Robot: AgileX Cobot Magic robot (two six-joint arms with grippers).
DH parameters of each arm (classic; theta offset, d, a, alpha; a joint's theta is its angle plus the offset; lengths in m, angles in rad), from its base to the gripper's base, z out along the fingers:
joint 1: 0 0.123 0 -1.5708
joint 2: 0.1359 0 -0.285 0
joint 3: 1.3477 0 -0.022 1.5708
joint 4: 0 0.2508 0 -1.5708
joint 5: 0 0 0.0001 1.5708
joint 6: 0 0.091 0 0
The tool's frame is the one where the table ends.
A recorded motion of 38 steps. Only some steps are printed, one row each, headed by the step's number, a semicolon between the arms.
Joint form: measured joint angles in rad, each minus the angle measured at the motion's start. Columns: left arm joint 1, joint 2, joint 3, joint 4, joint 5, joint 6; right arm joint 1, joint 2, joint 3, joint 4, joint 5, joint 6.
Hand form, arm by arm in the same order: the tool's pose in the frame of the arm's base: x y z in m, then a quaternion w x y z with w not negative. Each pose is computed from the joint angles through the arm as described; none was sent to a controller.
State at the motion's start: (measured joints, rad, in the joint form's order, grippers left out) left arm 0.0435 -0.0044 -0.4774 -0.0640 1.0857 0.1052; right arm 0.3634 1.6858 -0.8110 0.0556 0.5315 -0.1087
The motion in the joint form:
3: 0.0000 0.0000 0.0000 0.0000 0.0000 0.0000; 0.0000 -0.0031 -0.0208 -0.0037 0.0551 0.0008
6: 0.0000 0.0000 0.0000 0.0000 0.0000 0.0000; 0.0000 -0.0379 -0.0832 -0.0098 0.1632 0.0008
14: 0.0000 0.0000 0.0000 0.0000 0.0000 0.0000; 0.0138 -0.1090 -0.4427 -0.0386 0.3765 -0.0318
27: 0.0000 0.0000 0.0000 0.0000 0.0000 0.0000; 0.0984 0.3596 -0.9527 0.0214 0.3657 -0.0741
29: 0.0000 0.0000 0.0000 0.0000 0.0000 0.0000; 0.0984 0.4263 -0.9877 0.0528 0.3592 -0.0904
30: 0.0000 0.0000 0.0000 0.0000 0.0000 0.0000; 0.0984 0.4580 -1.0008 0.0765 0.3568 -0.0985
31: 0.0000 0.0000 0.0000 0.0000 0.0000 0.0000; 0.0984 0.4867 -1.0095 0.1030 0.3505 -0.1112
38: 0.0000 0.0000 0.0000 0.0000 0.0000 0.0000; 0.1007 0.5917 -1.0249 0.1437 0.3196 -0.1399
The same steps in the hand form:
3: -0.0039 -0.0053 0.2691 0.50371 0.02799 0.86340 0.00546; 0.2665 0.1041 0.1530 0.10697 -0.21263 0.97078 0.03053
6: -0.0039 -0.0053 0.2691 0.50371 0.02799 0.86340 0.00546; 0.2700 0.1055 0.1748 0.10163 -0.21661 0.97050 0.02960
14: -0.0039 -0.0053 0.2691 0.50371 0.02799 0.86340 0.00546; 0.3035 0.1215 0.2850 0.20944 -0.24658 0.94566 0.03261
27: -0.0039 -0.0053 0.2691 0.50371 0.02799 0.86340 0.00546; 0.4054 0.2079 0.2490 0.22993 -0.29212 0.92587 0.06754
29: -0.0039 -0.0053 0.2691 0.50371 0.02799 0.86340 0.00546; 0.4154 0.2153 0.2289 0.21636 -0.29325 0.92798 0.07771
30: -0.0039 -0.0053 0.2691 0.50371 0.02799 0.86340 0.00546; 0.4191 0.2190 0.2180 0.20738 -0.29189 0.92973 0.08606
31: -0.0039 -0.0053 0.2691 0.50371 0.02799 0.86340 0.00546; 0.4221 0.2225 0.2074 0.19973 -0.29151 0.93063 0.09517
38: -0.0039 -0.0053 0.2691 0.50371 0.02799 0.86340 0.00546; 0.4307 0.2308 0.1625 0.17049 -0.29365 0.93477 0.10442

